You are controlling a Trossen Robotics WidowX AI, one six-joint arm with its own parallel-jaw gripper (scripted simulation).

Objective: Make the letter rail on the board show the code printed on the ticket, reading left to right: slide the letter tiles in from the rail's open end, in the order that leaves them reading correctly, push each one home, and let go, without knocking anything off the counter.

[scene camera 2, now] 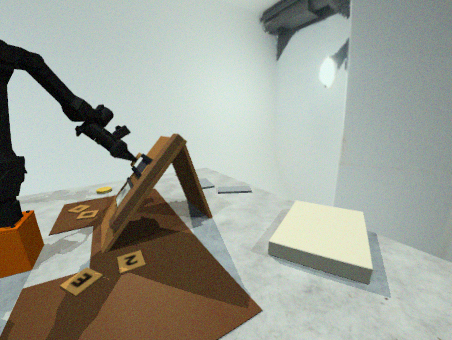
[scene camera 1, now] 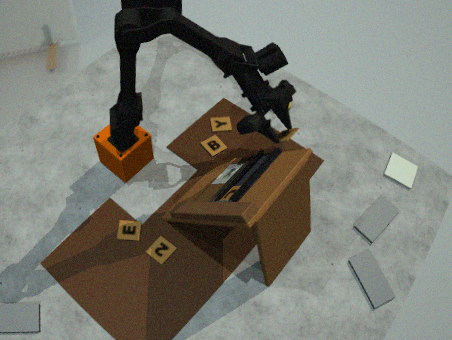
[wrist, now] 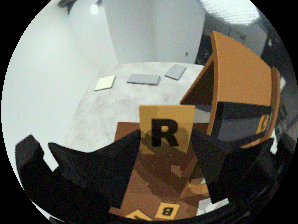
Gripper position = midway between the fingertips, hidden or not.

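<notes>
A cream block [scene camera 2: 331,239] is there for me to see, though in scene camera 1 the block is out of frame, and the wrist view does not show the block, hidden as it is by a slanted wooden board. I also see a cream plate [scene camera 1: 398,169]. As for my own gripper [scene camera 1: 284,136], it appears again in scene camera 2 [scene camera 2: 135,159] and in the wrist view [wrist: 166,133].
</notes>
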